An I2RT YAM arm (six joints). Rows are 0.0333 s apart.
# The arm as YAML. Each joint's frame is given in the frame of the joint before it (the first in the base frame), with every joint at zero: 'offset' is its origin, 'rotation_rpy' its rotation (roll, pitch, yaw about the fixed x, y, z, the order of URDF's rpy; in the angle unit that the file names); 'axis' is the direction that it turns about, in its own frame. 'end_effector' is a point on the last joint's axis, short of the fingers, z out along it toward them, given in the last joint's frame.
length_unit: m
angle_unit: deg
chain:
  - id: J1
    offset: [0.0, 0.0, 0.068]
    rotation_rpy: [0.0, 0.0, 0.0]
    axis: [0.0, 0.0, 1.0]
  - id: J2
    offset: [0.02, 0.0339, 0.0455]
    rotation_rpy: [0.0, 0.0, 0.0]
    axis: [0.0, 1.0, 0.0]
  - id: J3
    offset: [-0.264, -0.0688, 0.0]
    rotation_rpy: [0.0, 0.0, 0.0]
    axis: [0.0, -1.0, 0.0]
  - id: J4
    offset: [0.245, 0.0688, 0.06]
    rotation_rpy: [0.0, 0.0, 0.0]
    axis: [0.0, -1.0, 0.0]
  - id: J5
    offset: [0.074, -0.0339, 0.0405]
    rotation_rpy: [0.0, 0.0, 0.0]
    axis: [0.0, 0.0, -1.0]
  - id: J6
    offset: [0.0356, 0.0, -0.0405]
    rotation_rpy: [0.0, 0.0, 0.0]
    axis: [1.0, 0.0, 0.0]
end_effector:
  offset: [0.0, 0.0, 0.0]
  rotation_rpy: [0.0, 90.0, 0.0]
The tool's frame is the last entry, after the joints.
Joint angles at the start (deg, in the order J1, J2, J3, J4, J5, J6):
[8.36, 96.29, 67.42, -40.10, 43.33, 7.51]
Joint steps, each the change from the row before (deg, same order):
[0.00, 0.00, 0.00, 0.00, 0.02, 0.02]
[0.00, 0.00, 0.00, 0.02, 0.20, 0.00]
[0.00, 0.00, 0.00, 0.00, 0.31, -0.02]
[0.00, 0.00, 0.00, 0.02, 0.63, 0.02]
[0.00, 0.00, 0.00, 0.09, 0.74, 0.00]
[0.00, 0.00, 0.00, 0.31, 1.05, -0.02]
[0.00, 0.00, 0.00, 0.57, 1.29, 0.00]
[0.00, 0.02, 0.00, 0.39, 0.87, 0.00]
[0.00, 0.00, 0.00, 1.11, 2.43, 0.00]
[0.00, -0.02, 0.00, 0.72, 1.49, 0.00]
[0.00, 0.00, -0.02, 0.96, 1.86, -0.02]
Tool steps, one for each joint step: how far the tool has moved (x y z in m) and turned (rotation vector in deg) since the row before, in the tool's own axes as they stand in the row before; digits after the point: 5 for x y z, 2 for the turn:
[0.00000, -0.00001, 0.00000, 0.02, 0.00, 0.02]
[-0.00005, -0.00012, 0.00000, 0.20, -0.04, 0.01]
[-0.00003, -0.00019, 0.00000, 0.31, -0.04, -0.02]
[-0.00009, -0.00038, 0.00000, 0.62, -0.10, 0.03]
[-0.00021, -0.00044, 0.00000, 0.73, -0.16, 0.06]
[-0.00061, -0.00058, -0.00001, 1.01, -0.35, 0.20]
[-0.00107, -0.00067, -0.00001, 1.23, -0.55, 0.42]
[-0.00071, -0.00037, 0.00007, 0.83, -0.36, 0.27]
[-0.00205, -0.00127, -0.00004, 2.32, -1.03, 0.85]
[-0.00133, -0.00085, -0.00009, 1.42, -0.65, 0.58]
[-0.00163, -0.00091, 0.00002, 1.77, -0.80, 0.73]

